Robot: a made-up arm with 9 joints. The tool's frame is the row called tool.
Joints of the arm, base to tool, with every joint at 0 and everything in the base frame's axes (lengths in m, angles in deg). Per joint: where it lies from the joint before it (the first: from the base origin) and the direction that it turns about. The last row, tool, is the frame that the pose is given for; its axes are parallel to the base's.
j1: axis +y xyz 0 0 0.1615
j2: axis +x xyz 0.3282 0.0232 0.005
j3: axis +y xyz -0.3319 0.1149 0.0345
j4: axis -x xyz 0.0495 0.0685 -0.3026
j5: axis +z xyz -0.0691 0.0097 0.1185
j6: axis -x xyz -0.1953 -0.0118 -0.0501
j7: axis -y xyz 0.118 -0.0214 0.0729
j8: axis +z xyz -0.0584 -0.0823 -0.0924
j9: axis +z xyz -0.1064 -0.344 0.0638
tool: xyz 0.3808 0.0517 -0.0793
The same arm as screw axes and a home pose.
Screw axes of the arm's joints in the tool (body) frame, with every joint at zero. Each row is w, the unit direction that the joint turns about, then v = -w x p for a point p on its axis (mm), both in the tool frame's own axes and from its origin. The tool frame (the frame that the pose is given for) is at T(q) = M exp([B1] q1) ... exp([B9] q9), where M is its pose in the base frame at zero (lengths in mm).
B1: w 0 1 0 v -229.7 0 -115.4
B2: w 1 0 0 v 0 234.7 -214.7
B3: w 0 1 0 v -269.2 0 -119.1
B4: w -1 0 0 v 0 33.4 398.1
B5: w 0 0 1 v 407.8 138.7 0
B6: w -1 0 0 v 0 -35 396
B7: w 0 -1 0 v 107.9 0 216
B8: w 0 0 1 v 292.3 274.4 0
B9: w 0 0 1 v -51.7 380.8 0
M =
1 0 0 115.4
0 1 0 -191.5
0 0 1 -68.2
0 0 0 1

